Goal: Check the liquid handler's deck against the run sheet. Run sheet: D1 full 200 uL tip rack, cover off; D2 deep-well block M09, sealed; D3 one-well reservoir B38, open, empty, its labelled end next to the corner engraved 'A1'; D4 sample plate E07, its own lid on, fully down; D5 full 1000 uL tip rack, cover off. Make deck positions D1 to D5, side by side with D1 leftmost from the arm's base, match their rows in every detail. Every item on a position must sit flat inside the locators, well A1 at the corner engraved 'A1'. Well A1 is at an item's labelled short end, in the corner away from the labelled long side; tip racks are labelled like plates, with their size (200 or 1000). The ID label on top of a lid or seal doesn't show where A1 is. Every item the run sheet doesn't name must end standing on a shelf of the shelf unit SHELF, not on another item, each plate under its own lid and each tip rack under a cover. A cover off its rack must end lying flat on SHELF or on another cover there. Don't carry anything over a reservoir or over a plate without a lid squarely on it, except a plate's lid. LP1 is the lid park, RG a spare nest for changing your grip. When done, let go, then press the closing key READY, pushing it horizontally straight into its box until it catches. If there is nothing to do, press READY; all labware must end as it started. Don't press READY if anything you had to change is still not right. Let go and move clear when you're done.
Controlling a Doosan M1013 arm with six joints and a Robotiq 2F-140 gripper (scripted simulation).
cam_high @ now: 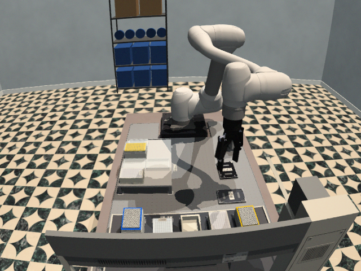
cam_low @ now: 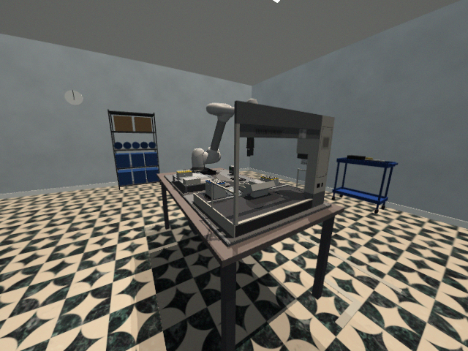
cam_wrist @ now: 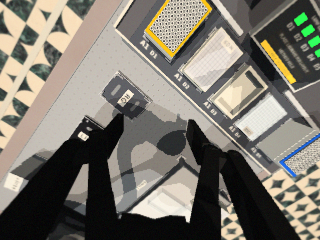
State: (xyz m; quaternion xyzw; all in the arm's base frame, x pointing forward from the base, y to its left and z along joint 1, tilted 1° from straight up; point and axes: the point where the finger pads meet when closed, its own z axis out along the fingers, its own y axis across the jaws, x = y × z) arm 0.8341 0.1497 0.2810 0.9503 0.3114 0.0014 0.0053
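Right now the yellow-framed tip rack is 21 cm below my hand, 17 cm ahead of it and 9 cm to the left of it. Also, from my hand: dark nest marked RG: 30 cm below, 8 cm behind, 7 cm to the left; white sealed block: 23 cm below, 16 cm ahead, 4 cm to the right; cream reservoir: 24 cm below, 17 cm to the right, 16 cm ahead.
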